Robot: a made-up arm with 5 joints.
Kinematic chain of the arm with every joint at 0, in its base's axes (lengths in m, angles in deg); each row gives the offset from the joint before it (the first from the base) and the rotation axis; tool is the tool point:
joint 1: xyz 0 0 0.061 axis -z
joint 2: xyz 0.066 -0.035 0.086 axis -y
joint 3: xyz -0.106 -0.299 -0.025 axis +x
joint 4: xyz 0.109 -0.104 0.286 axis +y
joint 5: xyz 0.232 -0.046 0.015 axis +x
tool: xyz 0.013 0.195 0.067
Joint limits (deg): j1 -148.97..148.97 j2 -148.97..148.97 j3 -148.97..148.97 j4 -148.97..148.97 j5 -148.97..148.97
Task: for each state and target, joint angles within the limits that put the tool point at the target. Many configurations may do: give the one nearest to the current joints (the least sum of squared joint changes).
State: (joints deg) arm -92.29 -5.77 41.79 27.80 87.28
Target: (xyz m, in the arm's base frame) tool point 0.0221 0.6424 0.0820
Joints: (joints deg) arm -143.68 -12.76 42.00 65.98 64.92
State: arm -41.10 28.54 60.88 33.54 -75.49
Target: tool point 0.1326 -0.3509 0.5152
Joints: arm -15.86 48.13 16.97 -11.60 -34.74
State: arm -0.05 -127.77 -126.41 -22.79 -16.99
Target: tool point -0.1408 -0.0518 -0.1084
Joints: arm 0.08 -86.48 -115.77 -14.71 -25.61
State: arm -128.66 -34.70 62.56 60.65 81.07
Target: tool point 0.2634 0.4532 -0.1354
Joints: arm -128.38 -37.46 67.59 77.28 77.19
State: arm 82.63 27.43 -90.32 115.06 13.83
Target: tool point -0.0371 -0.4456 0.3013
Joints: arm 45.98 9.73 -58.15 82.64 62.34
